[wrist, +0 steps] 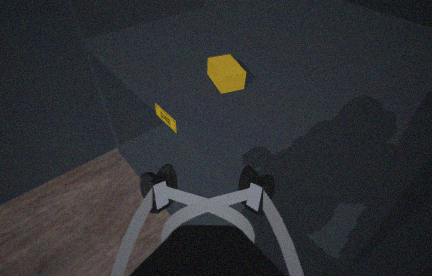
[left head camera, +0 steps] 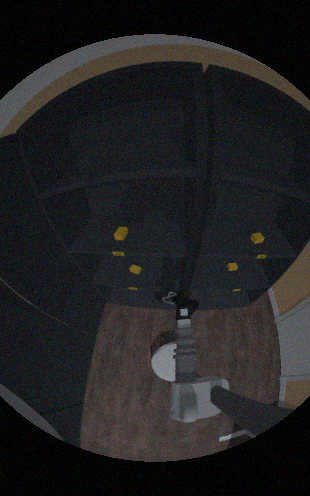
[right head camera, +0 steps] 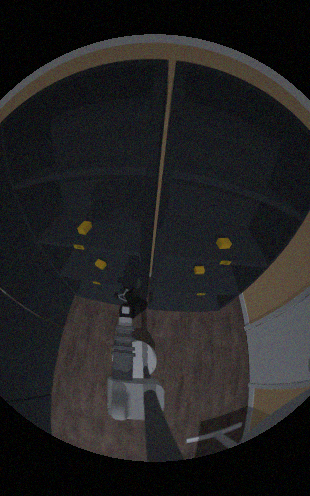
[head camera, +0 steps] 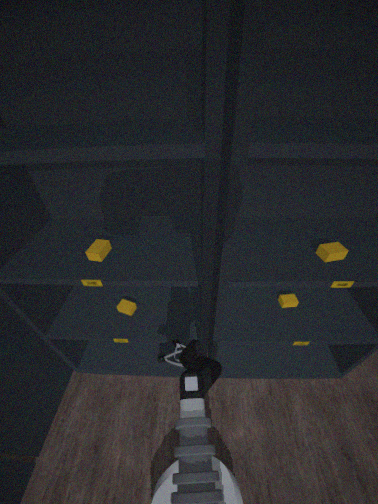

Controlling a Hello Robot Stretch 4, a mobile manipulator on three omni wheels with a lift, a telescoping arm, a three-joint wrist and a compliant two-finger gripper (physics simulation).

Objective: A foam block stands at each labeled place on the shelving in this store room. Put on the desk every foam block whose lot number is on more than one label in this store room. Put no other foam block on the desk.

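Places are measured from the robot's base along level axes (x ahead, y right, z down), in millimetres.
Pixels of known places: gripper, fingertip midpoint: (wrist: 208, 180) (left head camera: 162, 294) (right head camera: 119, 290) (head camera: 166, 349); robot's base at its link origin: (left head camera: 172, 360) (right head camera: 135, 358).
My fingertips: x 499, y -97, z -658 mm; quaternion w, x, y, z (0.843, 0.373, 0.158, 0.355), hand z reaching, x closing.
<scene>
Ahead of a thing's pixels: the offset from my fingertips to its top centre. "*": to the spot under its first point. Level surfaces: height alone.
Four yellow foam blocks stand on the dark shelving in the head view: upper left (head camera: 98, 250) (left head camera: 121, 233) (right head camera: 84, 227), lower left (head camera: 126, 307) (left head camera: 135, 269) (right head camera: 100, 264), upper right (head camera: 332, 252) (left head camera: 257, 238) (right head camera: 223, 243), lower right (head camera: 288, 300) (left head camera: 232, 267) (right head camera: 199, 270). Yellow labels {* dx +135, dy -262, dz -286 mm} (head camera: 92, 283) {* dx +62, dy +673, dz -289 mm} (head camera: 342, 284) {* dx +135, dy -265, dz +166 mm} (head camera: 120, 340) {* dx +62, dy +673, dz +169 mm} (head camera: 301, 343) are on the shelf edges; their numbers are unreadable. My gripper (head camera: 170, 351) (wrist: 208, 180) is open and empty, right of the lower left block. In the wrist view, one block {dx +318, dy -256, dz +108 mm} (wrist: 226, 74) stands beyond the fingertips, with a label {* dx +135, dy -258, dz +167 mm} (wrist: 166, 118) left of it. The desk is not identifiable.
An upright divider (head camera: 212, 215) separates the left and right bays. A dark panel (head camera: 25, 380) stands along the left side. Wood floor {dz +687 mm} (head camera: 280, 435) (wrist: 60, 215) lies before the shelving. A tan and grey wall (left head camera: 295, 345) (right head camera: 280, 340) is at the right.
</scene>
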